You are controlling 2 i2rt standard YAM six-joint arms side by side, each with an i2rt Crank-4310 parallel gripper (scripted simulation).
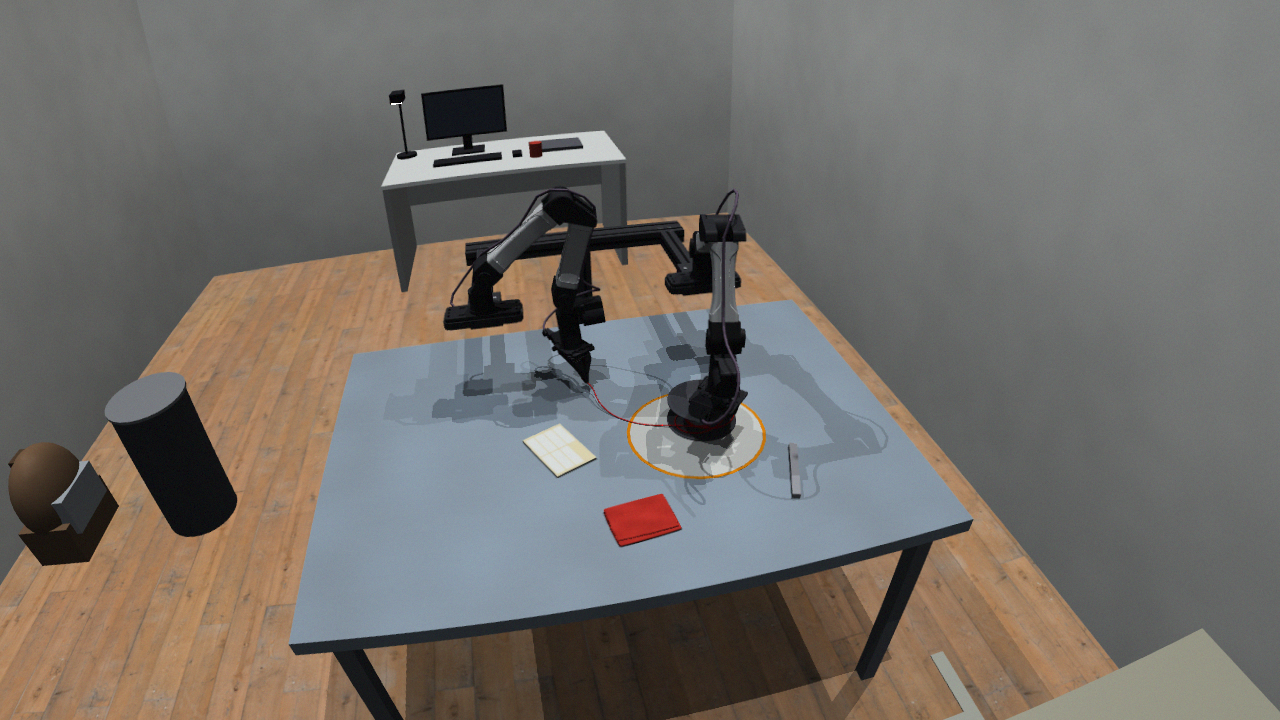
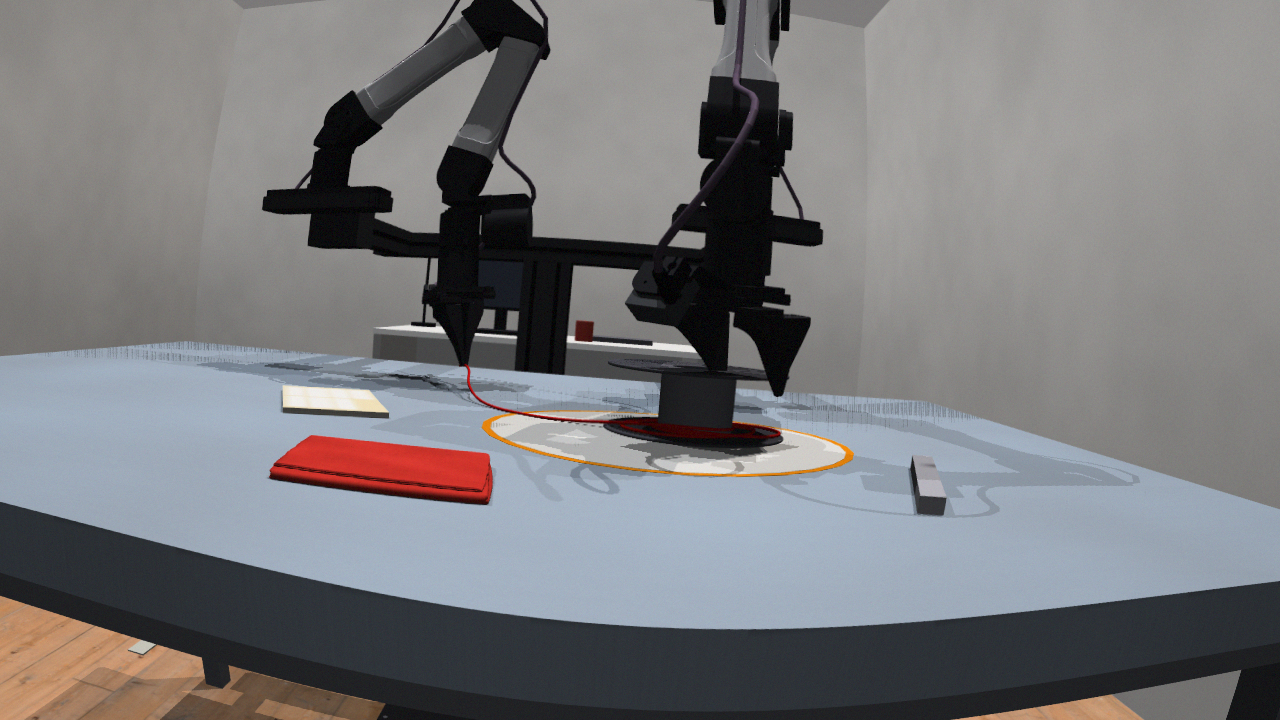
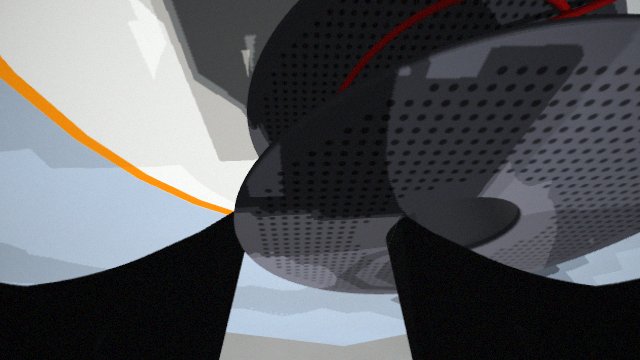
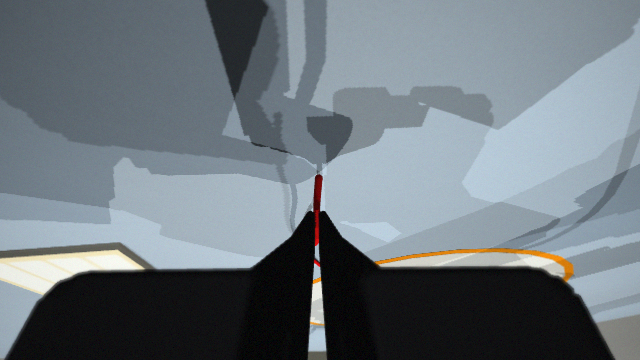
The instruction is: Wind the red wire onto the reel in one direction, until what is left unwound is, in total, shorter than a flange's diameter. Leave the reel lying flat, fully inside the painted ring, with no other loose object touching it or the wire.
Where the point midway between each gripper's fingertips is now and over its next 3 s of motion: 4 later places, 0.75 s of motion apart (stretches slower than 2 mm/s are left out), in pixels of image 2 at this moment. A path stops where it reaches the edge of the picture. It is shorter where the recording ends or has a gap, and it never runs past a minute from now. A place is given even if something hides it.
My left gripper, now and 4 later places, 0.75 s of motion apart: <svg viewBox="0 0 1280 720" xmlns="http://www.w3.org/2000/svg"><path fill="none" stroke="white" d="M749 390L661 376L668 374L688 338L676 349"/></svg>
My right gripper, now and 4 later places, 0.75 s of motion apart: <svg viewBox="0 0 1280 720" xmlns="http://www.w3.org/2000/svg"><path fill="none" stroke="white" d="M463 366L476 365L472 363L462 370L467 367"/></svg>
